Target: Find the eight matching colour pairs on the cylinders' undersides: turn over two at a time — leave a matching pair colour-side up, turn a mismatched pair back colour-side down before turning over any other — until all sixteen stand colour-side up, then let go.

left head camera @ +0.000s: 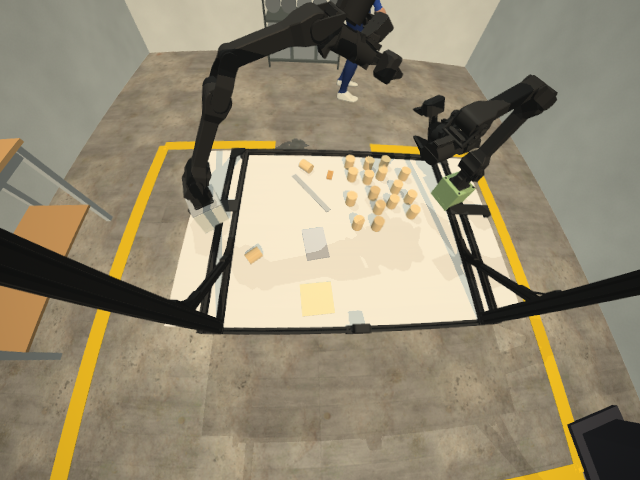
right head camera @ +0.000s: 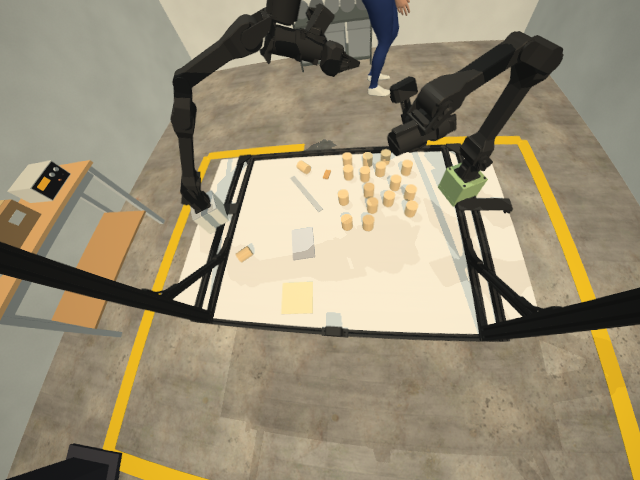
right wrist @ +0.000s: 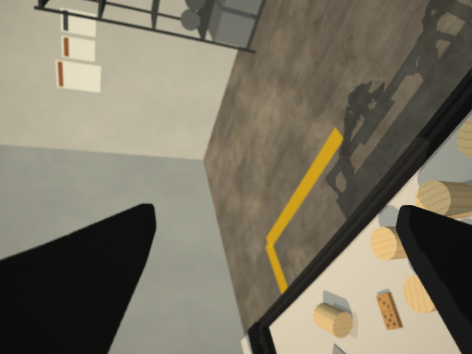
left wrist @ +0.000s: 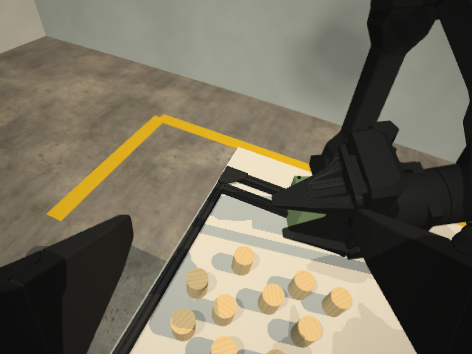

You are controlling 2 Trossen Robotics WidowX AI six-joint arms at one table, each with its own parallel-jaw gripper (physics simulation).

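Frame: origin at the left arm's base, x ahead, y left, z up, level; millimetres.
Seen in the pictures: left gripper, fingertip midpoint: (right head camera: 352, 59) (left wrist: 243, 222); right gripper, fingertip midpoint: (left head camera: 414, 123) (right head camera: 395, 111) (right wrist: 276, 216) (left wrist: 277, 219); left arm's base, link origin: (left head camera: 201, 199) (right head camera: 202, 204); right arm's base, link origin: (left head camera: 459, 182) (right head camera: 467, 173).
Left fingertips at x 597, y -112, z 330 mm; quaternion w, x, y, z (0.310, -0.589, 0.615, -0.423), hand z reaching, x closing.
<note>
Pixels of each thing's top centre, then the offset from my left fingertips to it. "*": a spot on its surface instead.
- domino, top centre: (right wrist: 386, 311) (left head camera: 329, 174) dy +73, dx -100, dz -438 mm
- grey strip, top centre: (left head camera: 310, 192) (right head camera: 305, 192) dy +35, dx -217, dz -444 mm
- grey block, top centre: (left head camera: 315, 243) (right head camera: 302, 242) dy -172, dx -316, dz -440 mm
- yellow square, surface spot: (left head camera: 316, 298) * dy -343, dx -414, dz -443 mm
Several plain wooden cylinders (left head camera: 392, 200) (right head camera: 388, 197) (left wrist: 271, 298) stand upright in a loose group at the back right of the table. Their visible tops are bare wood; no colour shows on them. Part of the group, including one cylinder (right wrist: 445, 199), shows at the right edge of the right wrist view. My left gripper (left head camera: 395, 74) (right head camera: 354, 63) (left wrist: 243, 222) is open and empty, high above and behind the group. My right gripper (right head camera: 395, 143) (left wrist: 277, 219) (right wrist: 276, 216) is open and empty, raised near the table's back right corner. The undersides of the cylinders are hidden.
One cylinder (left head camera: 306, 165) (right head camera: 303, 166) (right wrist: 332, 320) lies on its side at the back left, another (left head camera: 253, 254) (right head camera: 244, 253) at the left. A domino (left head camera: 329, 174) (right wrist: 389, 311), a grey strip (left head camera: 311, 192), a grey block (left head camera: 315, 242) and a yellow square (left head camera: 316, 298) lie on the table.
</note>
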